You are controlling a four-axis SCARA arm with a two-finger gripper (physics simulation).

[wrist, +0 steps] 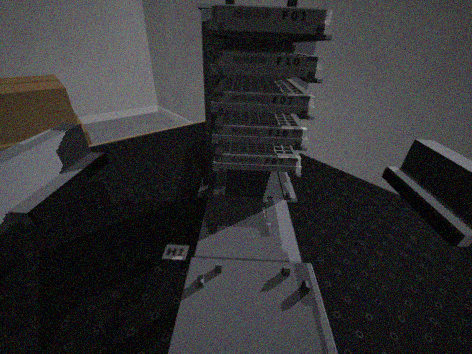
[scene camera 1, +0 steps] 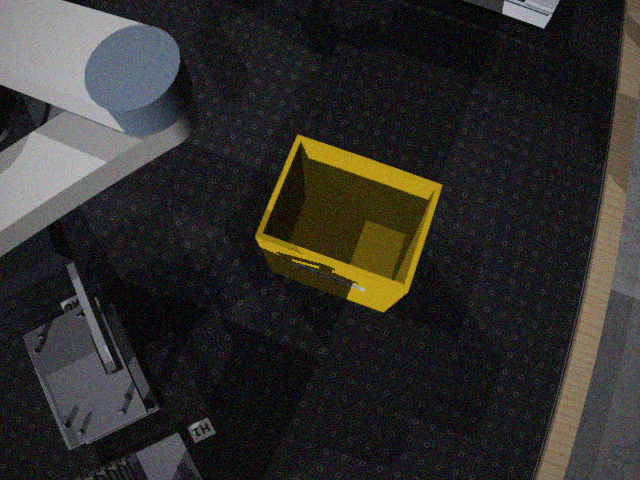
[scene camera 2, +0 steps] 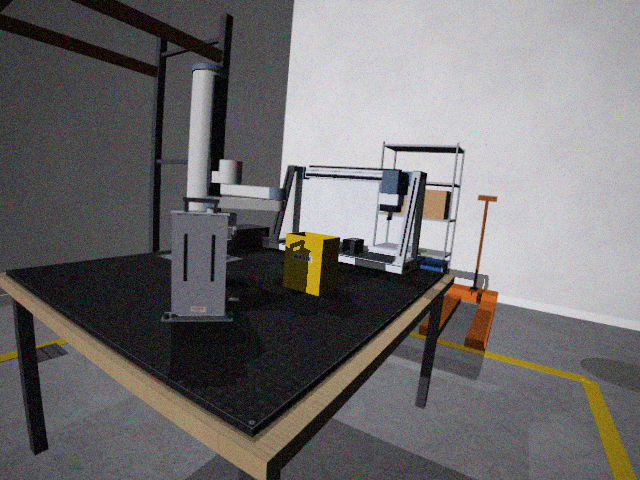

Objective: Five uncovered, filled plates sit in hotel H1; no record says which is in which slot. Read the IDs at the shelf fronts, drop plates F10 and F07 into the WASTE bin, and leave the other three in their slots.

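Places are measured from the arm's base along level axes (x up, y right, z ahead), in centimetres.
Where they show: gripper, fingertip midpoint: [wrist: 244, 150] [scene camera 1: 48, 404].
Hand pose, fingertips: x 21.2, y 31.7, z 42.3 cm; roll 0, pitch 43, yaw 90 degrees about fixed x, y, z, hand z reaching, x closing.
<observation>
Each offset is from my fingertips to the top centre of the thing.
Hotel H1 [scene camera 2: 199, 258] [wrist: 240, 240] stands upright; its base shows at the bottom of scene camera 1. In the wrist view its shelf fronts read, from the top, F01 on a plate {dx +6.7, dy +11.1, dz +9.8 cm} [wrist: 250, 21], F10 on a plate {dx +3.9, dy +11.1, dz +9.8 cm} [wrist: 247, 62], F07 on a plate {dx +1.1, dy +11.1, dz +9.8 cm} [wrist: 247, 106], what looks like F16 on a plate {dx -1.7, dy +11.1, dz +9.8 cm} [wrist: 245, 132], and an unclear ID on the lowest plate {dx -4.5, dy +11.1, dz +9.8 cm} [wrist: 245, 165]. My gripper [wrist: 244, 150] is open and empty, its fingers wide apart left and right in front of the stack, not touching it. The yellow WASTE bin {dx +0.1, dy -29.1, dz +22.3 cm} [scene camera 1: 372, 167] [scene camera 2: 329, 263] stands apart from the hotel; no plate shows inside.
A low nest plate with pegs {dx -12.9, dy -1.7, dz -4.0 cm} [scene camera 1: 77, 392] [wrist: 250, 320] lies before the hotel, partly under a grey gripper bar [scene camera 1: 93, 320]. The arm's link [scene camera 1: 46, 180] [scene camera 2: 248, 192] reaches over the table. A gantry machine [scene camera 2: 416, 206] stands behind the bin.
</observation>
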